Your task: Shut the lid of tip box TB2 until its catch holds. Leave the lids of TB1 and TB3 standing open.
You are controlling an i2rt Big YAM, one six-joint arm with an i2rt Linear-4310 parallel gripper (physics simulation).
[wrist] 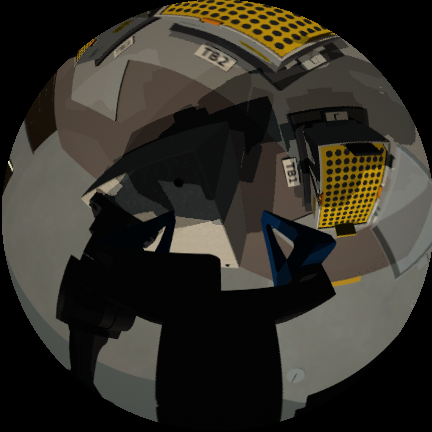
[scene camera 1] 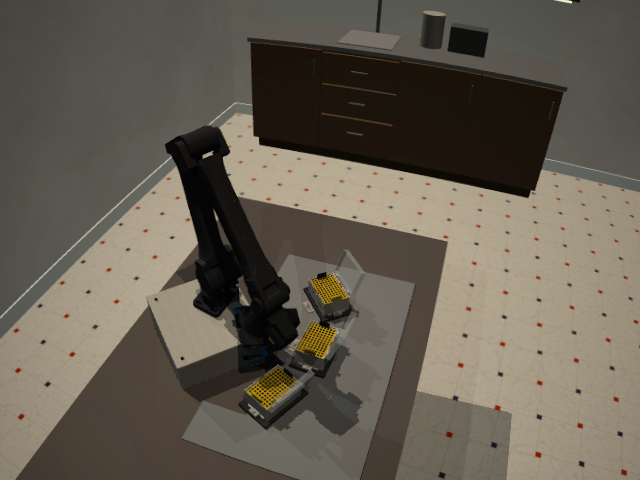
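Tip box TB2 is the middle of three boxes with yellow perforated tops. Its clear lid stands open on the far side from the arm. TB1, nearest the scene camera, has its clear lid open. TB3, at the back, has its clear lid open. My gripper is open and empty, by the pale base block, on the arm's side of TB1 and TB2. Its fingertips are partly hidden in the scene view.
The pale base block bears the arm and lies close to the fingers. The boxes stand on a grey mat on the brown table. A dark cabinet stands farther back.
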